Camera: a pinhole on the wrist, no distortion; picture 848 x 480 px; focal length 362.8 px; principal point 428.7 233.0 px. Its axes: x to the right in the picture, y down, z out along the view. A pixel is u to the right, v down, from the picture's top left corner.
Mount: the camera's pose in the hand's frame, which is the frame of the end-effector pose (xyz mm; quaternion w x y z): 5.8 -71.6 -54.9 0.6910 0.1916 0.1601 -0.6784
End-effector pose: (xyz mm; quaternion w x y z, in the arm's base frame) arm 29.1 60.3 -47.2 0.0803 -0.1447 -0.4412 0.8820
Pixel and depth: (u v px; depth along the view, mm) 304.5 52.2 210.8
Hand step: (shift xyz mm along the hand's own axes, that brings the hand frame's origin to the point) -109.3 -110.6 159.3
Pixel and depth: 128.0 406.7 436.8
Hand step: 187.5 36.4 511.6
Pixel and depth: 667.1 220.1 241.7
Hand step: -7.6 -327.3 79.8
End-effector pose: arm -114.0 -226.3 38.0 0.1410 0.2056 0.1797 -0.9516
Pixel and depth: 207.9 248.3 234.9
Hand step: 2.6 -59.5 220.0
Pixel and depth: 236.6 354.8 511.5
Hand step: 149.9 -79.8 531.3
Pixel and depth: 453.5 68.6 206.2
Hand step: -95.1 -183.9 114.4
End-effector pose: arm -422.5 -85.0 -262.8 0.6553 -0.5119 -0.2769 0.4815
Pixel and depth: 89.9 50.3 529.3
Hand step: -294.9 104.7 633.6
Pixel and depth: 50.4 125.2 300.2
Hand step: -103.8 57.4 354.3
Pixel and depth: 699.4 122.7 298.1
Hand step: -90.0 -410.7 94.7
